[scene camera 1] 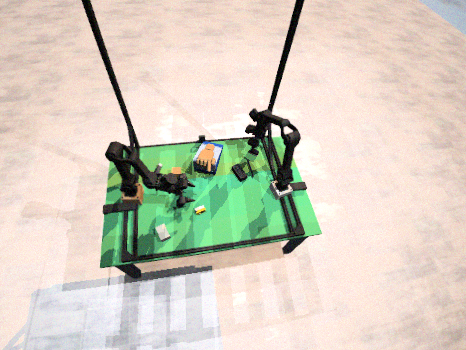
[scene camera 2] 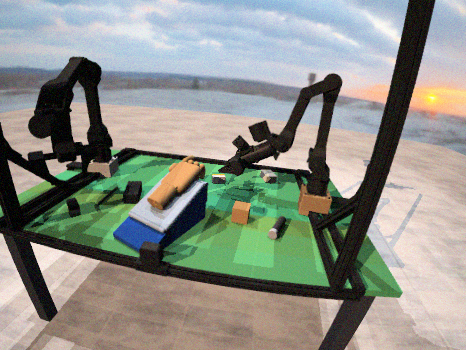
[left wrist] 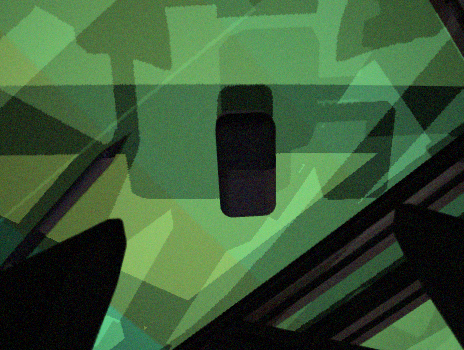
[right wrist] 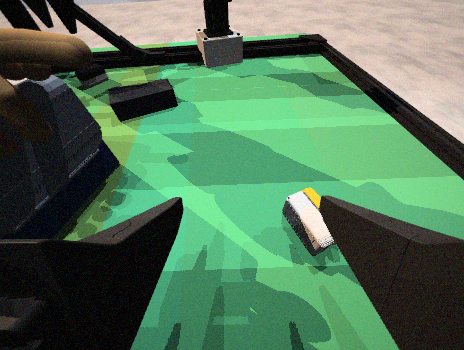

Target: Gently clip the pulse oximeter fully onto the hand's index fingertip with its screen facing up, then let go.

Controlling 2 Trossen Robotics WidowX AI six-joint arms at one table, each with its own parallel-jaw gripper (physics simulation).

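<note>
The pulse oximeter, a small white and yellow clip, lies on the green table. My right gripper is open and low over the table. The oximeter lies close beside the finger at the right of the right wrist view, not held. The orange hand rests on a grey pad on a blue wedge, fingers pointing toward the oximeter's side. My left gripper is open and empty above a small black block.
A black box and a dark pen lie near the left arm. An orange cube, a grey cylinder and a grey block lie near the right arm. Black rails edge the table.
</note>
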